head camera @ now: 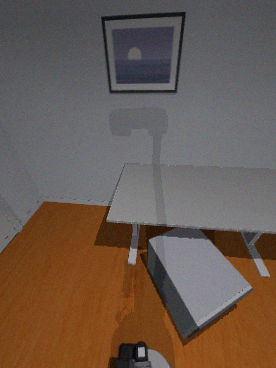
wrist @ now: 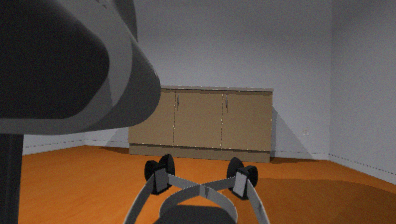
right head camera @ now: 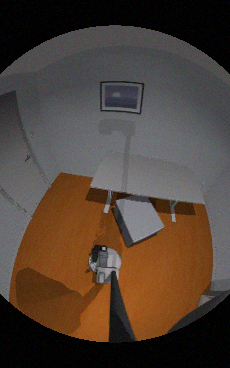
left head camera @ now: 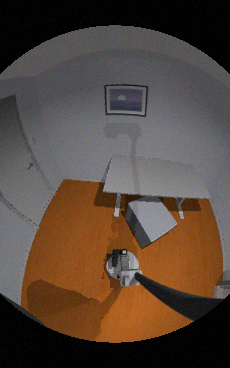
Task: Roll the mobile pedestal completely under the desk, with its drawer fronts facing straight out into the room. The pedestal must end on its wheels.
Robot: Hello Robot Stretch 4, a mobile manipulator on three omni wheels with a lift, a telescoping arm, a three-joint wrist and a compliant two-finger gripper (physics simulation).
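The grey mobile pedestal (head camera: 200, 272) (left head camera: 151, 219) (right head camera: 139, 218) stands upright at an angle, its back corner beneath the front edge of the white desk (head camera: 185, 197) (left head camera: 150, 175) (right head camera: 145, 176) and most of its body out in front. Its drawer side is turned toward the lower right in the head camera view; the drawer fronts are mostly hidden under the top's edge. Its wheels do not show. My gripper (wrist: 201, 168) is open and empty in the wrist view, its two fingertips well apart, away from the pedestal and facing a cabinet.
The desk's left leg (head camera: 133, 245) and right leg (head camera: 256, 255) stand on either side of the pedestal. A framed picture (head camera: 143, 54) hangs above the desk. A door (left head camera: 17, 155) is at the left. A wooden cabinet (wrist: 200, 120) stands against a wall in the wrist view.
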